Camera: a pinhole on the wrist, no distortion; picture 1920 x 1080 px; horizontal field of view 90.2 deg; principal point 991.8 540.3 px. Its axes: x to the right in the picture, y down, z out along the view. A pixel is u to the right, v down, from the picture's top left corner.
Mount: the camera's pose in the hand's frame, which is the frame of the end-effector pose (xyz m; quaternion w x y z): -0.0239 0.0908 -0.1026 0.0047 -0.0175 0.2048 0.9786
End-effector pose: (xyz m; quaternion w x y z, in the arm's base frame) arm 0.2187 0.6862 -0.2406 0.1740 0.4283 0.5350 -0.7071
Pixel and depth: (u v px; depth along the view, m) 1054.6 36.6 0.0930
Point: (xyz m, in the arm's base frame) 0.3746 0.6497 -0.3224
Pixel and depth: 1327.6 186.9 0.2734
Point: 0.4544 0.4577 -0.3119
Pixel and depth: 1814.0 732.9 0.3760
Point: 0.4375 0.3106 -0.0446
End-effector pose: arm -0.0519 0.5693 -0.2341 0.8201 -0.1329 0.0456 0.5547
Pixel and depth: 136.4 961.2 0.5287
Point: -0.0068 1.1163 0.1283
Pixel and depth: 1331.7 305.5 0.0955
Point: -0.2119 0.5607 -0.2706
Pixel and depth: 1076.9 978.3 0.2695
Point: -0.1674 0.5985 -0.0504
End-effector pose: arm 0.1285 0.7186 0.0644 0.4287 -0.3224 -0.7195 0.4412
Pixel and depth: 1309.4 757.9 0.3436
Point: -0.0098 0.5697 -0.1870
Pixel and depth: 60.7 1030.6 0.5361
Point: -0.5351 0.9552 0.0484
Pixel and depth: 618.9 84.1 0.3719
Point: -0.0396 0.9131 -0.3067
